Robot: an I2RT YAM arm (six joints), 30 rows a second.
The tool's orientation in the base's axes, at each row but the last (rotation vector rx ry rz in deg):
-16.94 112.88 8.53
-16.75 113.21 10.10
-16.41 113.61 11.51
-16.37 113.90 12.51
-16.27 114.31 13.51
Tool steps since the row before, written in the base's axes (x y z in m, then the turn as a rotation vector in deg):
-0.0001 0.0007 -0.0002 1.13 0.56 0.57
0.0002 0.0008 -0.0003 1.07 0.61 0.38
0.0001 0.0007 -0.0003 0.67 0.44 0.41
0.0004 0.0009 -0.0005 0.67 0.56 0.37
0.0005 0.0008 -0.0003 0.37 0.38 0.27
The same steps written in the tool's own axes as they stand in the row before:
0.0001 0.0007 0.0002 -1.03 0.21 0.90
0.0001 0.0007 0.0005 -0.84 0.28 0.94
0.0002 0.0006 0.0004 -0.69 0.23 0.53
0.0002 0.0007 0.0008 -0.67 0.34 0.58
0.0000 0.0006 0.0008 -0.43 0.26 0.31

